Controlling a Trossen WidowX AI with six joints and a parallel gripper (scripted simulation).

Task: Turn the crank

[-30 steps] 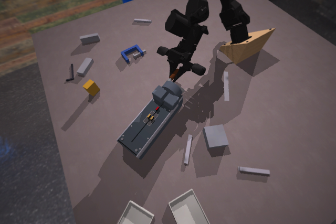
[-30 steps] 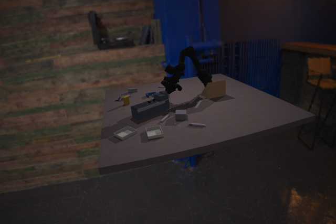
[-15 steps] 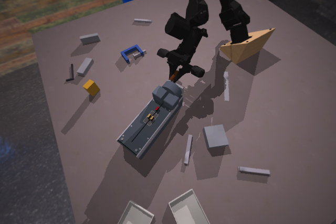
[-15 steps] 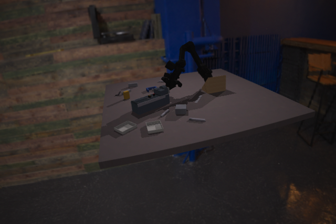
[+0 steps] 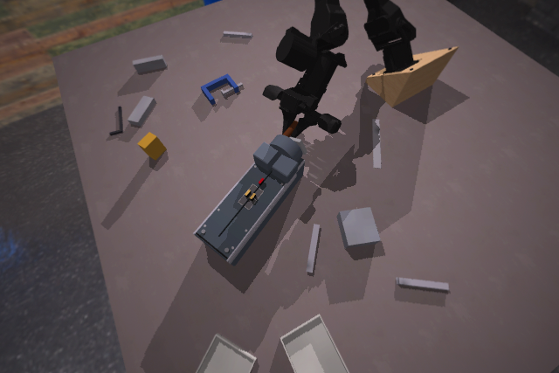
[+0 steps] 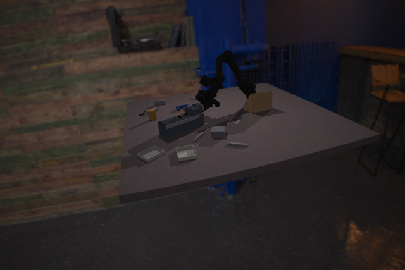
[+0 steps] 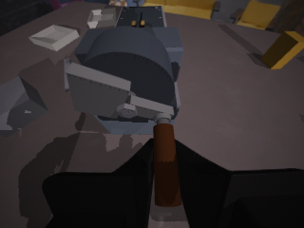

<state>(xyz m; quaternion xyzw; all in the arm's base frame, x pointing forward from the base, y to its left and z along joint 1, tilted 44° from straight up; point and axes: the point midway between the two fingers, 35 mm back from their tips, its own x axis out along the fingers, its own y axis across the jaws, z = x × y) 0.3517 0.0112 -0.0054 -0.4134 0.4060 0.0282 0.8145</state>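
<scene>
Right now my gripper tip is 11 cm short of the red pointer, 7 cm to the right of it and 3 cm below it. Also, from my gripper tip: grey block: 25 cm to the left, 4 cm below, 3 cm behind; blue clamp: 28 cm to the right, 5 cm ahead, 4 cm below; brown crank handle: 2 cm behind, 2 cm above, 1 cm to the right.
</scene>
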